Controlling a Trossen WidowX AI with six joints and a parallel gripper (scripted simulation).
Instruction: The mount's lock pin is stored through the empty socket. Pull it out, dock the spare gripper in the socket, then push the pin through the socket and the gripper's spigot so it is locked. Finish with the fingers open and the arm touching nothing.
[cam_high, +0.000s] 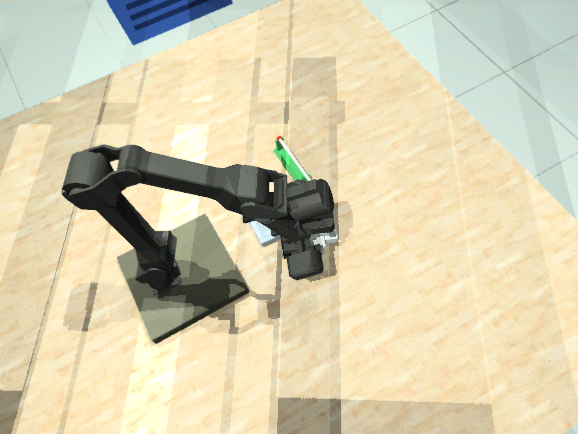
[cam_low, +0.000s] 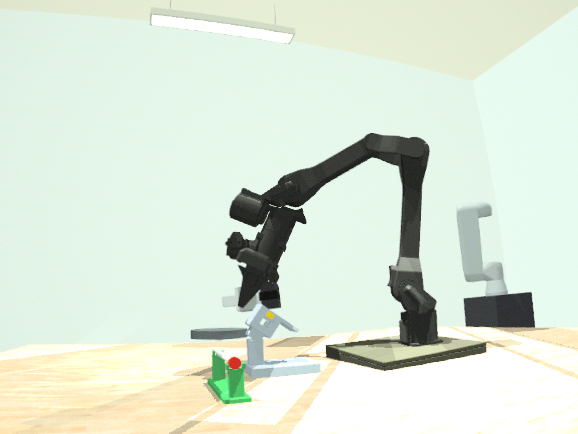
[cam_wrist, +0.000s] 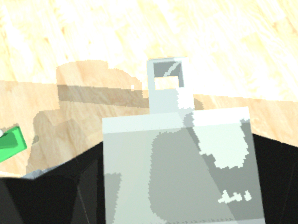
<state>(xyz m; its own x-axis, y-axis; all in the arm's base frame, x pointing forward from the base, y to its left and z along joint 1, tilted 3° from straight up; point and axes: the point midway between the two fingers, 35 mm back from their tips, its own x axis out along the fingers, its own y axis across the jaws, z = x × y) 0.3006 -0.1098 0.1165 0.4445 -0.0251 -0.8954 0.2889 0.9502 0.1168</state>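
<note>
Right now my gripper tip is 2 cm below the spare gripper and 2 cm past it. From my gripper tip the other things lie so: green cradle: 25 cm to the left, 8 cm below, 6 cm ahead; then mount: 13 cm to the left, 5 cm below, 3 cm behind.
</note>
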